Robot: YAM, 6 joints.
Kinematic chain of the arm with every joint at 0, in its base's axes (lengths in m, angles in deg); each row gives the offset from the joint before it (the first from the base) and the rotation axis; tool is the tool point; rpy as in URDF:
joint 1: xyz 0 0 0.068 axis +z
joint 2: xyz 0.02 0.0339 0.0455 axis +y
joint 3: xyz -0.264 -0.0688 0 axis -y
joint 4: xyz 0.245 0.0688 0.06 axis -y
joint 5: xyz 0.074 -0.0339 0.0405 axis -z
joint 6: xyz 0.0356 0 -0.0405 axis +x
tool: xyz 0 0 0 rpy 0 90 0
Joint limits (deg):
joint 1: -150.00..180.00
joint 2: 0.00..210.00
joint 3: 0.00..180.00
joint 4: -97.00..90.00
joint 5: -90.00..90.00
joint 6: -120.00..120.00
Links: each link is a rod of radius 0.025 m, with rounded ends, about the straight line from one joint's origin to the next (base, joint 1, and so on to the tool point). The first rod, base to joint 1, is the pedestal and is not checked.
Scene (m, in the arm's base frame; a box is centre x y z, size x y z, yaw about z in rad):
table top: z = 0
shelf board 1: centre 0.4 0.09 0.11 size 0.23 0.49 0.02 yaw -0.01
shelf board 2: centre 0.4 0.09 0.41 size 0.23 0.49 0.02 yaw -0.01
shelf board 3: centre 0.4 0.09 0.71 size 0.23 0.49 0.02 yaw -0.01
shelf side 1: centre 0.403 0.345 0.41 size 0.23 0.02 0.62 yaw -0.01
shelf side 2: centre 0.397 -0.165 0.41 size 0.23 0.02 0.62 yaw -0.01
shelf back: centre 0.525 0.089 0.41 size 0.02 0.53 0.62 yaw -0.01
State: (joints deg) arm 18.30 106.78 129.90 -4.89 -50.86 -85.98
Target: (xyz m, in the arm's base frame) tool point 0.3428 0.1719 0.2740
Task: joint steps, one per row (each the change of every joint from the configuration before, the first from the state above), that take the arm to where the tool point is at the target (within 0.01 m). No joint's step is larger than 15 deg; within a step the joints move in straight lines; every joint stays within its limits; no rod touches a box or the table.
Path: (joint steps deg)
1: 5.12 -10.89 -9.01 -5.91 -2.25 0.00
2: 5.13 -10.89 -9.01 -5.92 -2.26 0.00
3: 5.12 -10.89 -9.01 -5.91 -2.25 0.00
4: 1.59 -0.67 -11.81 -5.40 0.16 0.00
5: 1.58 -0.68 -11.80 -5.40 0.16 0.00
6: 1.59 -0.68 -11.81 -5.40 0.15 0.00
7: 1.59 -0.67 -11.81 -5.40 0.16 0.00
8: -8.83 14.44 12.09 8.76 1.77 0.00
9: -8.84 14.44 12.10 8.77 1.76 0.00

